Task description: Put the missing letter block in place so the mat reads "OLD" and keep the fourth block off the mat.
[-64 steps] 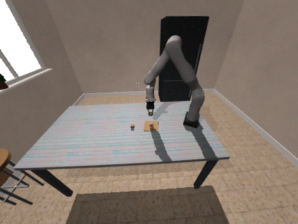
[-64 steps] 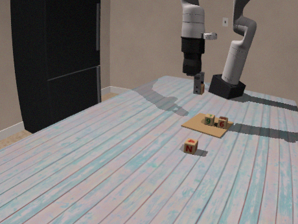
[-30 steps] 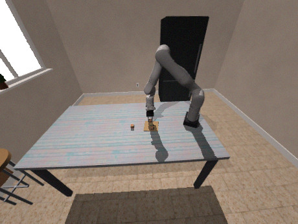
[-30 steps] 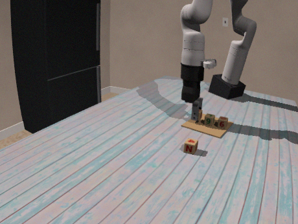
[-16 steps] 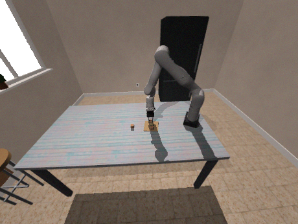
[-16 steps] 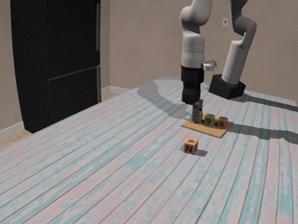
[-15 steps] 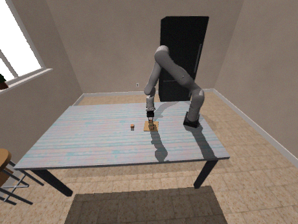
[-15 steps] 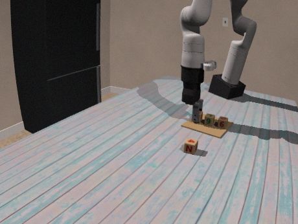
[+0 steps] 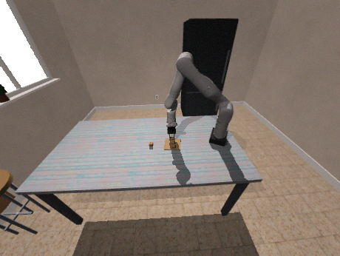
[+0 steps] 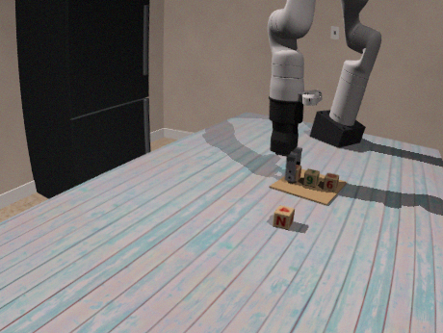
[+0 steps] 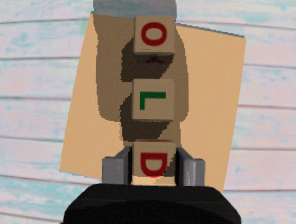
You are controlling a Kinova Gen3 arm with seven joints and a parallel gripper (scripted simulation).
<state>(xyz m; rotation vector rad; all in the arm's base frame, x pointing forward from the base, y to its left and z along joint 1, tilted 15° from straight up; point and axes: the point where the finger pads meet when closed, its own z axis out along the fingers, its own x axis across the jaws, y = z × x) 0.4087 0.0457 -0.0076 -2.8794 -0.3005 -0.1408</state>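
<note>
The red d block lies right at my hand. The rest, counted from my hand: green l block (1 cm behind, 4 cm to the left, 1 cm below); then tan mat (1 cm behind, 4 cm to the left, 3 cm below); then red o block (2 cm behind, 9 cm to the left, 1 cm below).
</note>
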